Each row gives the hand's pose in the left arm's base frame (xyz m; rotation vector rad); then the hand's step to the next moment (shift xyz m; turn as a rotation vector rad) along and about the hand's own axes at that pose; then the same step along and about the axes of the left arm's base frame.
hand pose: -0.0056 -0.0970 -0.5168 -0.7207 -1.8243 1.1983
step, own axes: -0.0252 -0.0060 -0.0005 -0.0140 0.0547 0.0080
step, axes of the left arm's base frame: 0.0129 -0.0223 -0.0024 0.0015 0.0061 -0.0567
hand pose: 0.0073 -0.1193 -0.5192 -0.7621 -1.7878 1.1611
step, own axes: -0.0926 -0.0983 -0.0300 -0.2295 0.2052 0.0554
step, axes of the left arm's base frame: 0.0646 -0.1024 0.0669 0.0631 -0.1343 -0.2753
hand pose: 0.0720 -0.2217 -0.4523 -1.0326 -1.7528 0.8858
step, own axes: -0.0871 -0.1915 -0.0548 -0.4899 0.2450 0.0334
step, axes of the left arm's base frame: 0.0212 -0.1477 0.1581 0.1610 -0.3520 -0.3890
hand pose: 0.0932 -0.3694 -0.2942 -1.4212 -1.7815 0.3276
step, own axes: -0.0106 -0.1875 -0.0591 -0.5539 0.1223 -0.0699
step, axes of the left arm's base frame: -0.0865 -0.0879 0.1535 0.1530 -0.4788 -0.2721
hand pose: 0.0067 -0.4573 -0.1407 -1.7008 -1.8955 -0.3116
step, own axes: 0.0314 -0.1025 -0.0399 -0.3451 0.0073 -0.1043
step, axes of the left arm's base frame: -0.0899 -0.0117 0.0698 0.0442 -0.3416 -0.1067
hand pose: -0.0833 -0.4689 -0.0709 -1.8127 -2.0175 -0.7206
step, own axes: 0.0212 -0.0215 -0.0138 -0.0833 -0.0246 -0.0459
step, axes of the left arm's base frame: -0.0252 0.0082 0.0200 -0.0171 -0.0959 -0.0127
